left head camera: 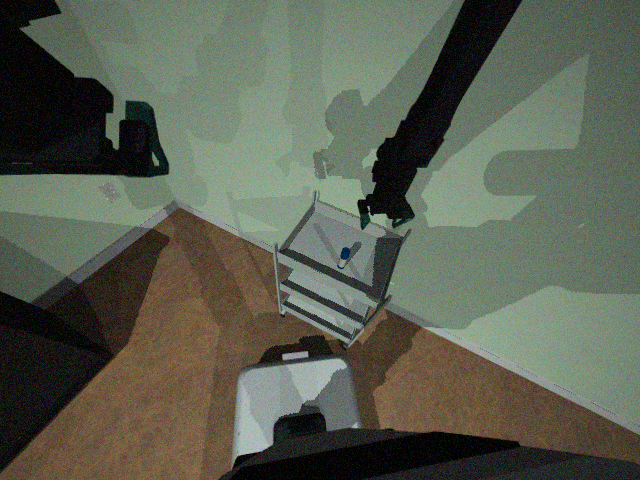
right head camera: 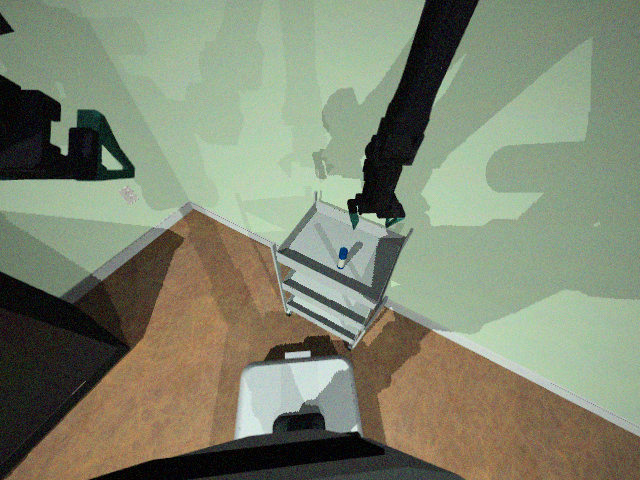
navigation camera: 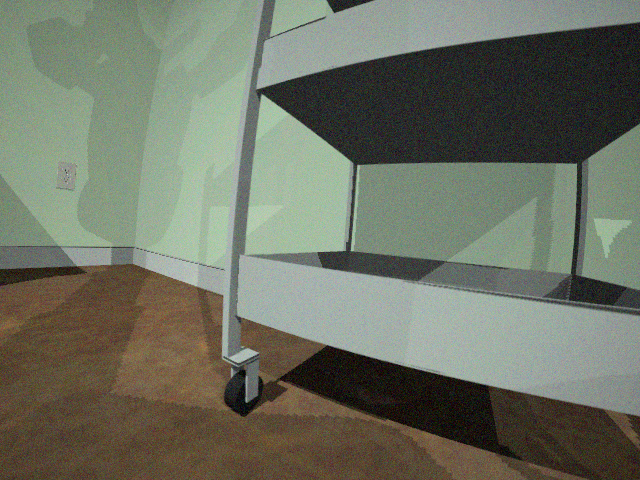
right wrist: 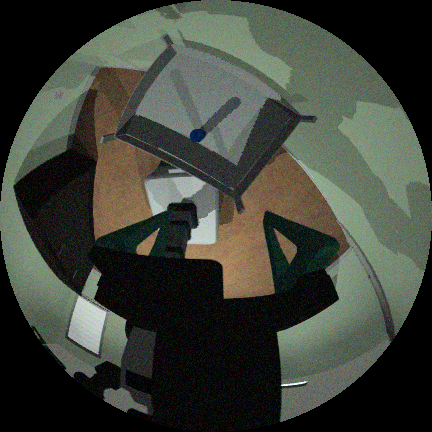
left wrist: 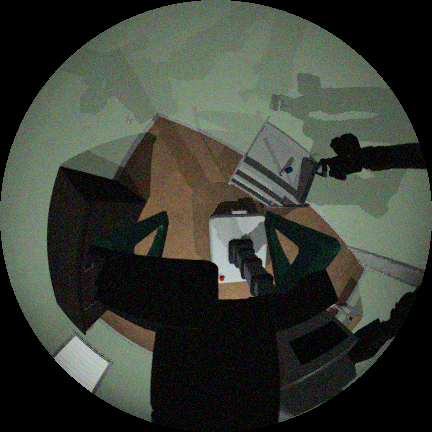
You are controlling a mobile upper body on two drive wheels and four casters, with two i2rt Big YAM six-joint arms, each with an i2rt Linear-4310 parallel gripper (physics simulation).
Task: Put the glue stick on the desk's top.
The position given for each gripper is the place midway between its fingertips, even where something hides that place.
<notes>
In view: the left gripper [left head camera: 122, 168], the right gripper [right head camera: 369, 227], a grey three-tier cart [navigation camera: 381, 89], a dark cabinet [right head camera: 60, 352] and a window [right wrist: 86, 323].
The grey three-tier cart is seen too in the left head camera view [left head camera: 337, 301], in the right head camera view [right head camera: 340, 301] and in the left wrist view [left wrist: 257, 173]. The left gripper also shows in the right head camera view [right head camera: 92, 172] and in the left wrist view [left wrist: 216, 216]. The right gripper also shows in the left head camera view [left head camera: 377, 227] and in the right wrist view [right wrist: 216, 215].
</notes>
